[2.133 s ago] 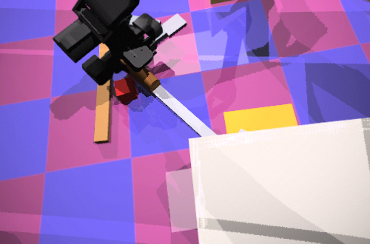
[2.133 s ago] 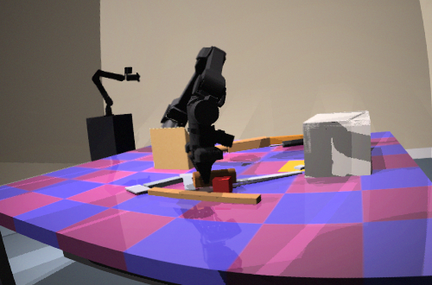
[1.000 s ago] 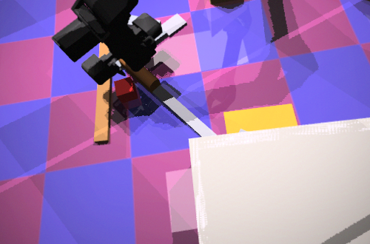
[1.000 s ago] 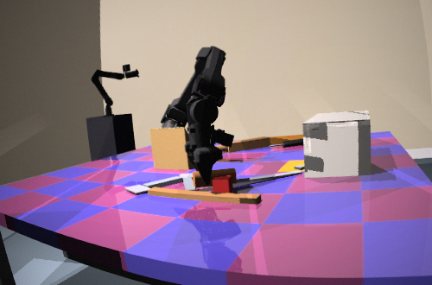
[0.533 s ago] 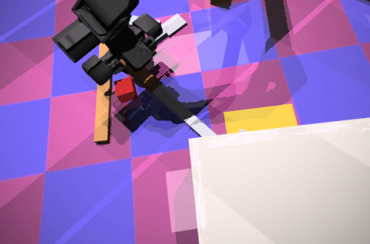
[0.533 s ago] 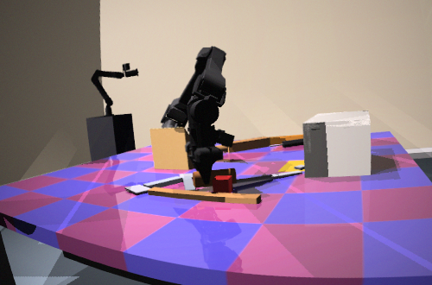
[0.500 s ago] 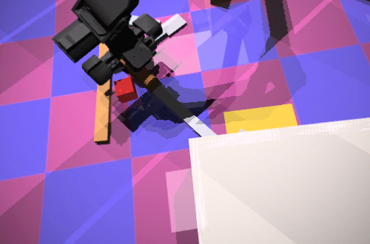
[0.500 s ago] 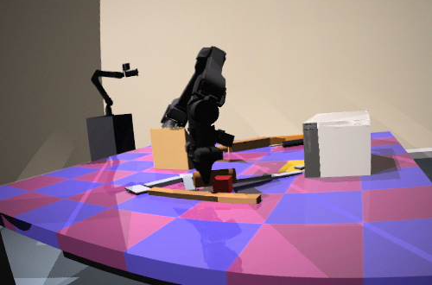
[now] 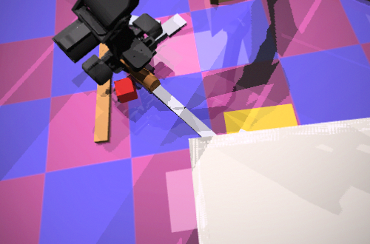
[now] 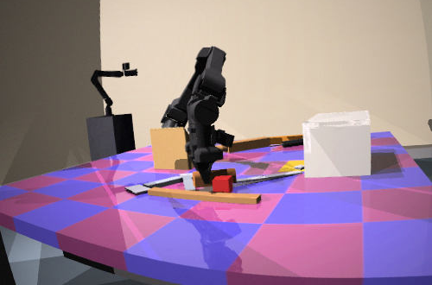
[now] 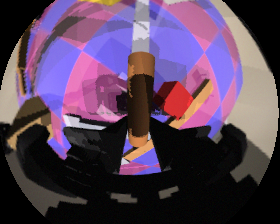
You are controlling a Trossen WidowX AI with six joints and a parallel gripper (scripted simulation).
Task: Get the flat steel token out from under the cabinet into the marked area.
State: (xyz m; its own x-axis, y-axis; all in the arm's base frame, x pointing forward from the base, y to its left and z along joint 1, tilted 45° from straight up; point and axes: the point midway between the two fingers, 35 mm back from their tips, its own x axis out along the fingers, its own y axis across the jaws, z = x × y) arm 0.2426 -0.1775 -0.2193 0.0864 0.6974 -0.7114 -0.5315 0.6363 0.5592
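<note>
The red cube is 6 cm ahead of my gripper tip and 3 cm to the right of it. Round my gripper tip: grey t-shaped tool (16 cm behind, 1 cm below); long wooden slat (8 cm to the right, 1 cm below, 1 cm ahead); grey paddle-ended bar (8 cm behind, 7 cm to the left, 1 cm below).
</note>
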